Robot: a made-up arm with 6 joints. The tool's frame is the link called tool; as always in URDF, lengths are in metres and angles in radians.
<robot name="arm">
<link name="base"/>
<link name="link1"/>
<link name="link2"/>
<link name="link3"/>
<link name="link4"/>
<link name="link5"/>
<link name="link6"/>
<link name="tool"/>
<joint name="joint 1" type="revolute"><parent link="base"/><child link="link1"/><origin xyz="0.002 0.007 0.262" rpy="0 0 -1.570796"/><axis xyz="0 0 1"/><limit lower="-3.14" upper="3.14"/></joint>
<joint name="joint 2" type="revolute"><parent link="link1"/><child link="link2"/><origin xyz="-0.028 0.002 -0.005" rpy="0 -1.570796 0"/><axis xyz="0 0 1"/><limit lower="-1.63" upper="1.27"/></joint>
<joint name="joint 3" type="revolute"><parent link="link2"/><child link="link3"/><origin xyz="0.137 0.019 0" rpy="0 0 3.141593"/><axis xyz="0 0 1"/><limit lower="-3.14" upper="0.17"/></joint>
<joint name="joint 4" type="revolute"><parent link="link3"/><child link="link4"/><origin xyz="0.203 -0.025 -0.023" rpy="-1.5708 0 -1.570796"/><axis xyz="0 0 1"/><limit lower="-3.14" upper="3.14"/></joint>
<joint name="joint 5" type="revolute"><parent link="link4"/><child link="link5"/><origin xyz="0.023 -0.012 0.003" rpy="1.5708 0 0"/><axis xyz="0 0 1"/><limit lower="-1.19" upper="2.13"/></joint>
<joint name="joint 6" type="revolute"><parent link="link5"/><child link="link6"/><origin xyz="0.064 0.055 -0.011" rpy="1.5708 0 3.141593"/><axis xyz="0 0 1"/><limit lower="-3.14" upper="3.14"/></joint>
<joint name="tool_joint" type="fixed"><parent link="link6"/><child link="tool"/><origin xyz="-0.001 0.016 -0.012" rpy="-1.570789 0 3.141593"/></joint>
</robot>
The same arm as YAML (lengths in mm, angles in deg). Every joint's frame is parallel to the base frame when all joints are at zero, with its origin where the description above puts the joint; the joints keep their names.
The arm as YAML. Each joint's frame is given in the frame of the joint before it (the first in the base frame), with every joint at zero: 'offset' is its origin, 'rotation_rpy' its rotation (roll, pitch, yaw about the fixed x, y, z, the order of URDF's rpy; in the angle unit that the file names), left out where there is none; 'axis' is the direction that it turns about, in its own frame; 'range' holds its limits. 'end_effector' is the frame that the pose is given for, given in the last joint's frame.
length_unit: mm
angle_unit: deg
chain:
  - id: joint 1
    offset: [2.0, 7.0, 262.0]
    axis: [0.0, 0.0, 1.0]
    range: [-179.91, 179.91]
  - id: joint 2
    offset: [2.0, 28.0, -5.0]
    axis: [0.0, 1.0, 0.0]
    range: [-93.39, 72.77]
  - id: joint 3
    offset: [19.0, 0.0, 137.0]
    axis: [0.0, 1.0, 0.0]
    range: [-179.91, 9.74]
  - id: joint 4
    offset: [25.0, -23.0, -203.0]
    axis: [0.0, 0.0, -1.0]
    range: [-179.91, 179.91]
  - id: joint 5
    offset: [23.0, 12.0, -3.0]
    axis: [0.0, 1.0, 0.0]
    range: [-68.18, 122.04]
  - id: joint 6
    offset: [64.0, -11.0, -55.0]
    axis: [0.0, 0.0, -1.0]
    range: [-179.91, 179.91]
end_effector:
  offset: [1.0, 16.0, 12.0]
  rotation_rpy: [90.0, 0.0, 0.0]

